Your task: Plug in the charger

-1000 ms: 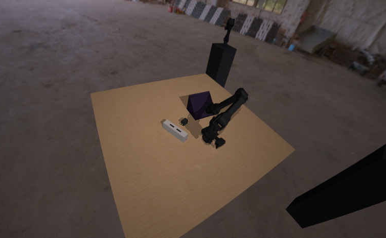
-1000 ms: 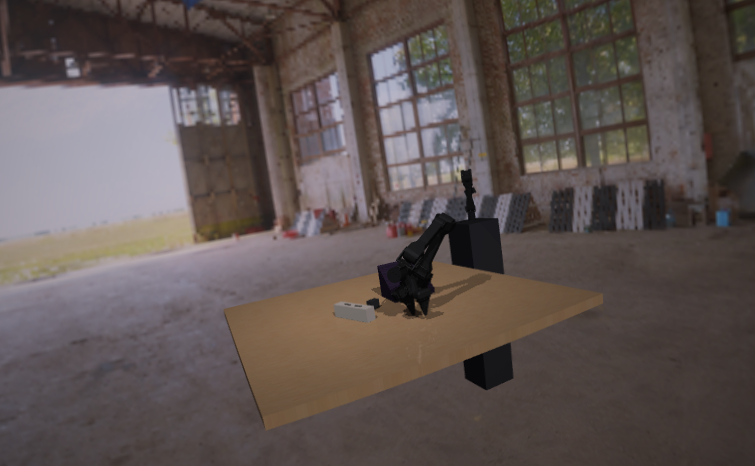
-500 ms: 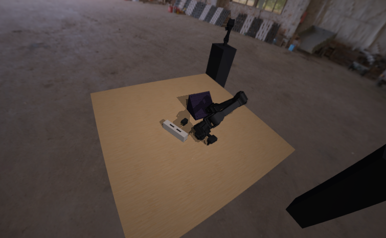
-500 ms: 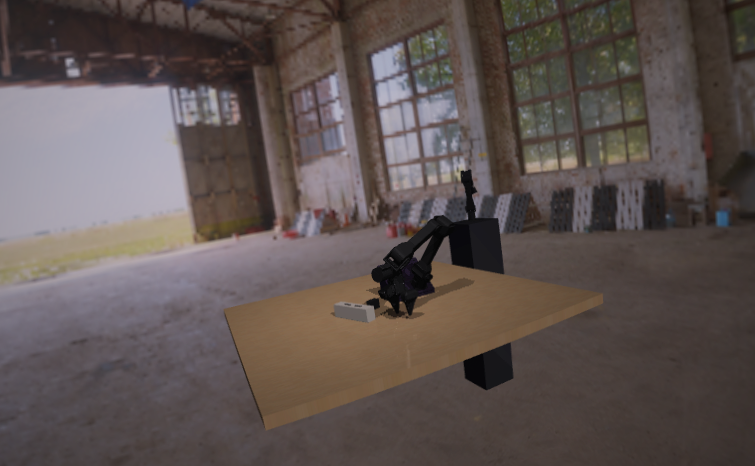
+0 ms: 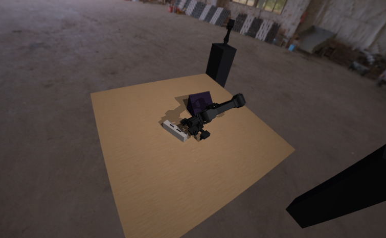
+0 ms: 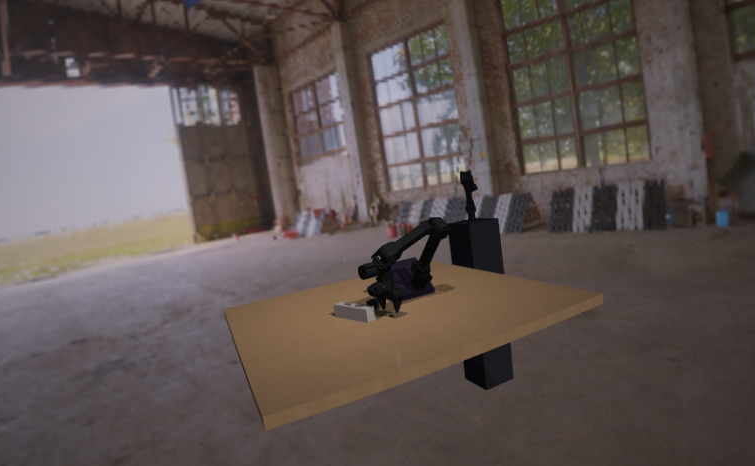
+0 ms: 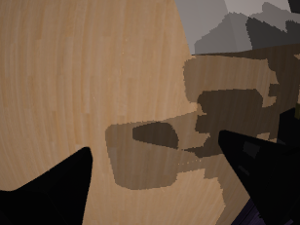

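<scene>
My gripper tip is now 160 mm to the left of the two-prong charger and 20 mm short of it.
</scene>
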